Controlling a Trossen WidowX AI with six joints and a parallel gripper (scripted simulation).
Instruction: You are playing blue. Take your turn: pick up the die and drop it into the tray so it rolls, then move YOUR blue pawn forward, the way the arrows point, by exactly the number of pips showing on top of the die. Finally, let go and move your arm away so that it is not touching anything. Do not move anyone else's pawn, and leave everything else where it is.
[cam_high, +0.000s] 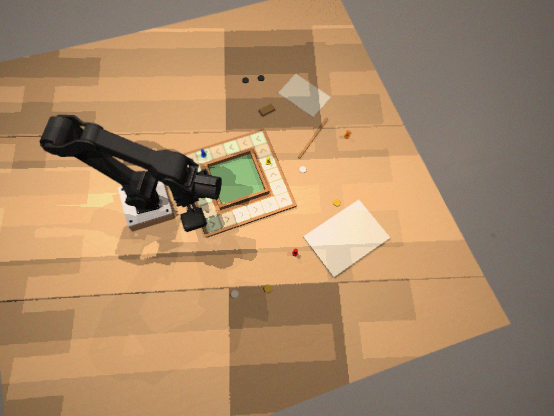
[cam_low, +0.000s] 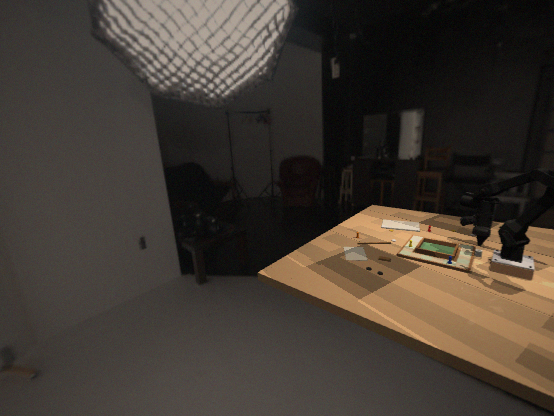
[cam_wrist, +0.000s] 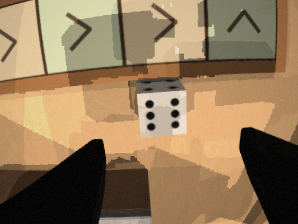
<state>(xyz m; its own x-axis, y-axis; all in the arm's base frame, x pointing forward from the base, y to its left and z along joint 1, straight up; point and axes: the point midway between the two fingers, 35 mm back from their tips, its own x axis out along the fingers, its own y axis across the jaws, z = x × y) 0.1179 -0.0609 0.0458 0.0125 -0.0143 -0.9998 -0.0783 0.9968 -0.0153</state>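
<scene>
Now: the die 50 mm below my gripper tip. Round my gripper tip: blue pawn (70 mm ahead, 190 mm to the left, 30 mm below); green tray (150 mm ahead, 80 mm to the left, 50 mm below); yellow pawn (260 mm ahead, 110 mm to the left, 30 mm below).
</scene>
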